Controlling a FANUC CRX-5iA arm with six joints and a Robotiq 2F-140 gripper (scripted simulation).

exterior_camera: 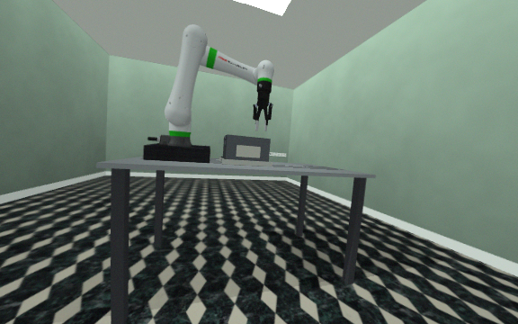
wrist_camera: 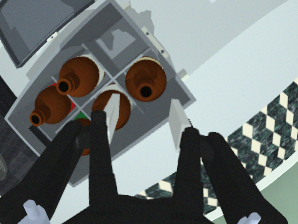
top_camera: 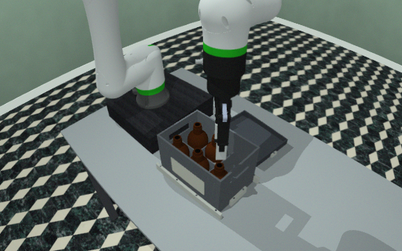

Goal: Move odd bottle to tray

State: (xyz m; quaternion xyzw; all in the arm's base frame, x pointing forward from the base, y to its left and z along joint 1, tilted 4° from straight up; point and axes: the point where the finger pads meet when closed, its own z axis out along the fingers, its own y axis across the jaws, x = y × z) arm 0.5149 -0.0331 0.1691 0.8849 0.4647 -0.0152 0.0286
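My hand is 170 mm above the brown bottle, 80 mm past it and 20 mm to the left of it. Round my hand: glass bottle (190 mm behind, 170 mm below, 50 mm to the left); crate (170 mm below, 90 mm behind, 20 mm to the left); dark grey tray (280 mm to the left, 240 mm below, 150 mm behind).
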